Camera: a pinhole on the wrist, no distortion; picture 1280 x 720 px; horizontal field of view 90.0 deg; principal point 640.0 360.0 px. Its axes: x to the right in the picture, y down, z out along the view. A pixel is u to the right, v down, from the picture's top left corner.
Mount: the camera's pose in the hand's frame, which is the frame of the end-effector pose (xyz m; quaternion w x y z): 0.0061 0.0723 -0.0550 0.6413 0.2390 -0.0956 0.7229
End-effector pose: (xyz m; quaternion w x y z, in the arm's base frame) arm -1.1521 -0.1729 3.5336 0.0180 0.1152 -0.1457 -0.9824
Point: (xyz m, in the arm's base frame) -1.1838 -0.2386 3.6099
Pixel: 1064 395
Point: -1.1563 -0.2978 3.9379
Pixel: outside the picture
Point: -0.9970 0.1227 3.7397
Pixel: outside the picture
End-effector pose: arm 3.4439 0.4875 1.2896 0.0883 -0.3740 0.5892 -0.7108
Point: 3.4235 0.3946 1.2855
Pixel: 732 195
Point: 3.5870 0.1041 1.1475
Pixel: 1229 372
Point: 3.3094 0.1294 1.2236
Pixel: outside the picture
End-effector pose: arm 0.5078 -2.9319 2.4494 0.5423 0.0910 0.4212 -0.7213
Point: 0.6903 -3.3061 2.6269
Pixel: 989 361
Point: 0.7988 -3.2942 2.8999
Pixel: 974 632
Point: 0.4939 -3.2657 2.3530
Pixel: outside the picture
